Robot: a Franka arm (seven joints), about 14 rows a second.
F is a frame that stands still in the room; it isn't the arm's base.
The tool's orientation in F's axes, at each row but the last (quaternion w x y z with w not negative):
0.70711, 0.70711, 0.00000, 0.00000
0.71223, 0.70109, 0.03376, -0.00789
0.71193, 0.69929, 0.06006, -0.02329
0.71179, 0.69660, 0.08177, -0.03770
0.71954, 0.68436, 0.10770, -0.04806
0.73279, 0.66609, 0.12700, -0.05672
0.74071, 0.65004, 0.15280, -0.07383
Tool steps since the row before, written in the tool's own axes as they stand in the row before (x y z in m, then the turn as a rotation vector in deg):
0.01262, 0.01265, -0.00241, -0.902, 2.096, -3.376
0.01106, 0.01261, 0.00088, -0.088, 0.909, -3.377
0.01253, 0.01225, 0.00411, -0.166, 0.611, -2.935
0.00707, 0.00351, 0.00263, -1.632, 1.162, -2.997
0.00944, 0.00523, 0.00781, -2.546, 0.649, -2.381
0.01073, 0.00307, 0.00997, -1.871, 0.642, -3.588
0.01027, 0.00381, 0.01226, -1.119, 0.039, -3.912
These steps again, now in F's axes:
0.01262, 0.00241, 0.01265, -0.902, 3.376, 2.096
0.01180, -0.00027, 0.01195, -0.160, 3.386, 0.863
0.01408, -0.00321, 0.01074, -0.248, 2.935, 0.583
0.00771, -0.00210, 0.00231, -1.602, 2.923, 1.373
0.01101, -0.00673, 0.00333, -2.547, 2.208, 1.099
0.01219, -0.00863, 0.00095, -2.033, 3.461, 0.819
0.01245, -0.01062, 0.00160, -1.553, 3.761, -0.026

